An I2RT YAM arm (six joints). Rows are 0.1 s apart.
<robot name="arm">
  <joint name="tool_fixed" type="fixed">
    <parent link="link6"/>
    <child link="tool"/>
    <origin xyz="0 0 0" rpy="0 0 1.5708"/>
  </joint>
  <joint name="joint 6" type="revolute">
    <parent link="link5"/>
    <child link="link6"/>
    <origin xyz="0.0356 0 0.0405" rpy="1.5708 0 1.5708"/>
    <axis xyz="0 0 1"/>
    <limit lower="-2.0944" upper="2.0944"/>
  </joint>
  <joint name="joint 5" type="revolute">
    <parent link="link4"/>
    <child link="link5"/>
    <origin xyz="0.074 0.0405 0.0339" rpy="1.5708 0 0"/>
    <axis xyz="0 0 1"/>
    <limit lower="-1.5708" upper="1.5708"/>
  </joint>
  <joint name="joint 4" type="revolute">
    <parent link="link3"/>
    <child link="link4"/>
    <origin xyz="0.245 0.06 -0.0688" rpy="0 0 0"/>
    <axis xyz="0 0 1"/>
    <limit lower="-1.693" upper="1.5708"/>
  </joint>
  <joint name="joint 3" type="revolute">
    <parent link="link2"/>
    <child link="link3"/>
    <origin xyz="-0.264 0 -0.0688" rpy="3.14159 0 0"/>
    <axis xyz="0 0 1"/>
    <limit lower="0" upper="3.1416"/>
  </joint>
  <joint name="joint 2" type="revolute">
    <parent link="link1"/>
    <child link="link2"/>
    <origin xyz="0.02 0.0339 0.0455" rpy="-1.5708 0 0"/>
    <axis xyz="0 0 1"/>
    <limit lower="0" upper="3.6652"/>
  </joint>
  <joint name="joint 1" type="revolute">
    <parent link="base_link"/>
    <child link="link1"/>
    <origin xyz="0 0 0.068" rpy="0 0 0"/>
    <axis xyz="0 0 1"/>
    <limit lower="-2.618" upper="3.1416"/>
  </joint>
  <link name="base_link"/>
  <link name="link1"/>
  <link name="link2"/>
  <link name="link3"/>
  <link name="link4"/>
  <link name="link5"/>
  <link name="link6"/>
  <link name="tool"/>
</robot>
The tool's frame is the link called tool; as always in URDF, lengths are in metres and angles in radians.
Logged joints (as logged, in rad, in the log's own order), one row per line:
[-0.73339, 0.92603, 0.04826, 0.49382, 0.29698, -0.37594]
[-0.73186, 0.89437, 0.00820, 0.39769, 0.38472, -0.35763]
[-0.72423, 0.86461, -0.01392, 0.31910, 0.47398, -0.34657]
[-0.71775, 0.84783, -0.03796, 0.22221, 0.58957, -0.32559]
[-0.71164, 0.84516, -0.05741, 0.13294, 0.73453, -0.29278]
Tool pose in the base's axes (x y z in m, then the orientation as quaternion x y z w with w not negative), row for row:
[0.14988, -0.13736, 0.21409, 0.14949, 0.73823, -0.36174, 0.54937]
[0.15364, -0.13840, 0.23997, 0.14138, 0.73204, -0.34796, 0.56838]
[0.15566, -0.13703, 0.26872, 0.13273, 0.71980, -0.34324, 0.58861]
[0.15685, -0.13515, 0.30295, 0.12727, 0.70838, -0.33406, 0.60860]
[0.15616, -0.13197, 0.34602, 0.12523, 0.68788, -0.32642, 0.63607]
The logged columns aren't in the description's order. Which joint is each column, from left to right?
Columns, left to right: joint 1, joint 2, joint 5, joint 4, joint 3, joint 6.
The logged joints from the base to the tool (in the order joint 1, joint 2, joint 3, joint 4, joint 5, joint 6), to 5 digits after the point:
[-0.73339, 0.92603, 0.29698, 0.49382, 0.04826, -0.37594]
[-0.73186, 0.89437, 0.38472, 0.39769, 0.00820, -0.35763]
[-0.72423, 0.86461, 0.47398, 0.31910, -0.01392, -0.34657]
[-0.71775, 0.84783, 0.58957, 0.22221, -0.03796, -0.32559]
[-0.71164, 0.84516, 0.73453, 0.13294, -0.05741, -0.29278]

